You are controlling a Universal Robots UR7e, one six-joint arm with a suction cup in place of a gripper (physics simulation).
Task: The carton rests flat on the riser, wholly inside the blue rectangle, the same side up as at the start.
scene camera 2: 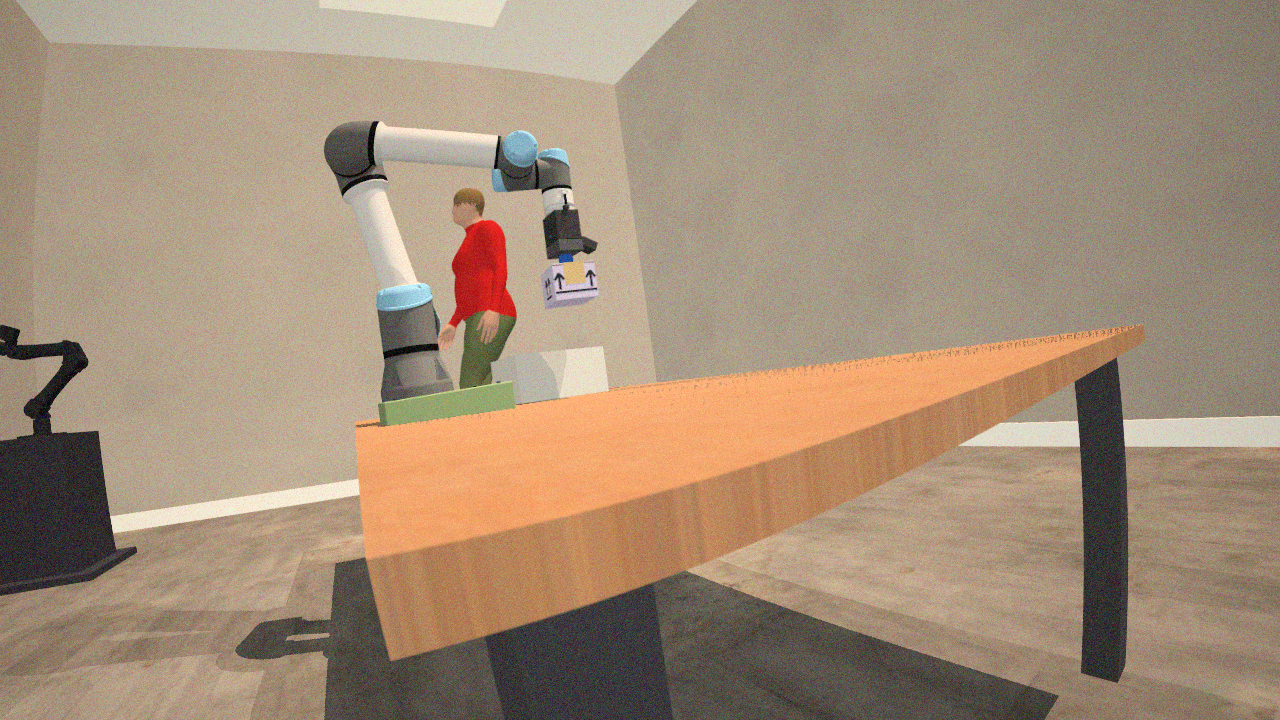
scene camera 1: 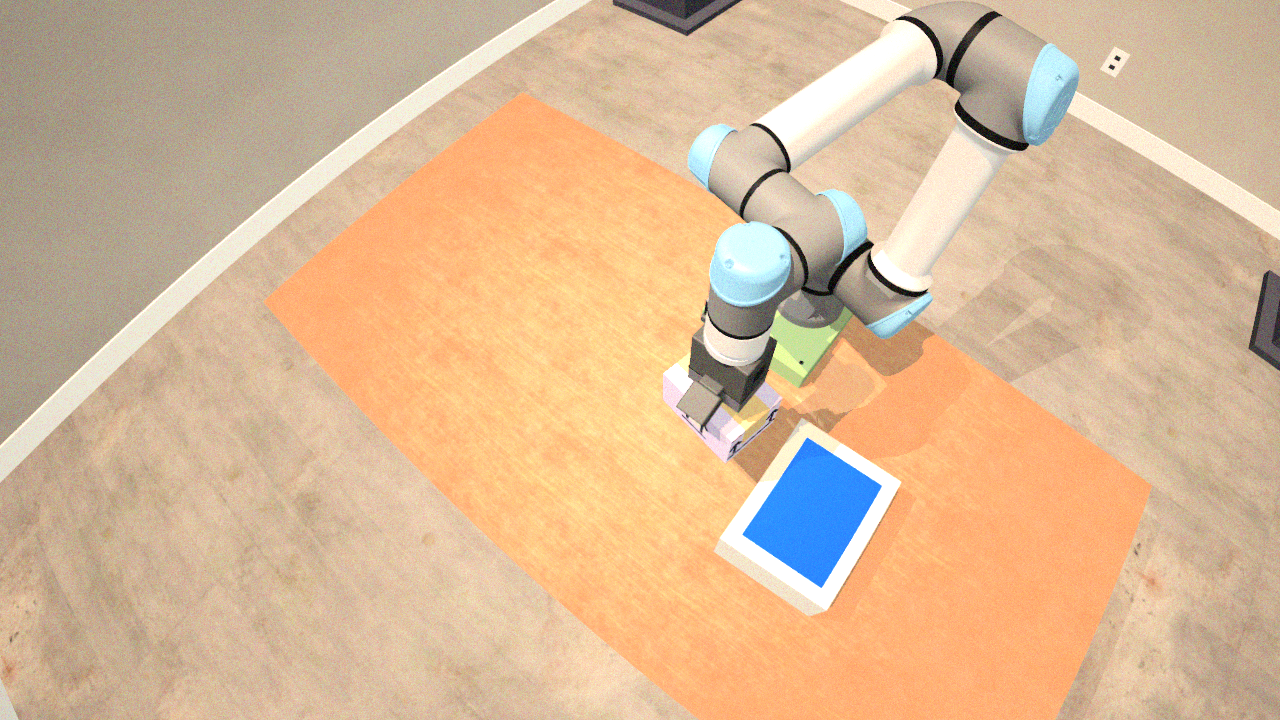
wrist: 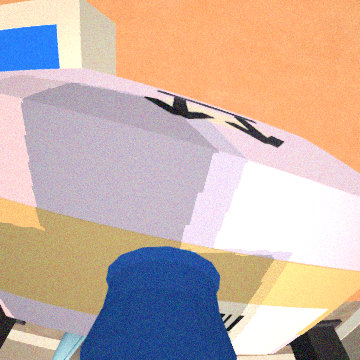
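Where they show: hand at its tool point: [wrist: 164,253]; arm's base at its link origin: [scene camera 2: 418,396] [scene camera 1: 807,297].
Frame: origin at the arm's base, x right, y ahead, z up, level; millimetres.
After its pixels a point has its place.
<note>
The lilac carton [scene camera 1: 750,431] {x -109, y 403, z 237 mm} [scene camera 2: 577,282] {x 25, y 377, z 210 mm} [wrist: 115,165] {x -62, y 426, z 262 mm} with yellow tape hangs in the air under my gripper [scene camera 1: 729,380] {x -49, y 388, z 248 mm} [scene camera 2: 565,257] [wrist: 164,260]. The blue suction cup sits on its taped top face; in scene camera 1 the gripper body hides the cup. The carton's black arrows point up, and it looks about level. The white riser [scene camera 1: 769,577] {x -260, y 504, z 44 mm} [scene camera 2: 581,374] {x -155, y 436, z 6 mm} [wrist: 97,40] {x -158, y 476, z 26 mm} stands on the table, with the blue rectangle [scene camera 1: 814,510] {x -252, y 380, z 74 mm} [wrist: 27,47] {x -218, y 461, z 74 mm} on its top. In scene camera 1 the carton shows up and left of the riser. In scene camera 2 there is a gap between them.
The green base plate [scene camera 1: 799,353] {x -60, y 123, z 6 mm} [scene camera 2: 447,404] {x 149, y 36, z -22 mm} under the arm is on the orange wooden table [scene camera 1: 501,358] {x 398, y 488, z -46 mm} [scene camera 2: 716,438] {x 929, y 19, z -46 mm}. A person in a red top [scene camera 2: 481,268] stands behind the table. A dark pedestal with a small black arm [scene camera 2: 53,501] stands at the left in scene camera 2.
</note>
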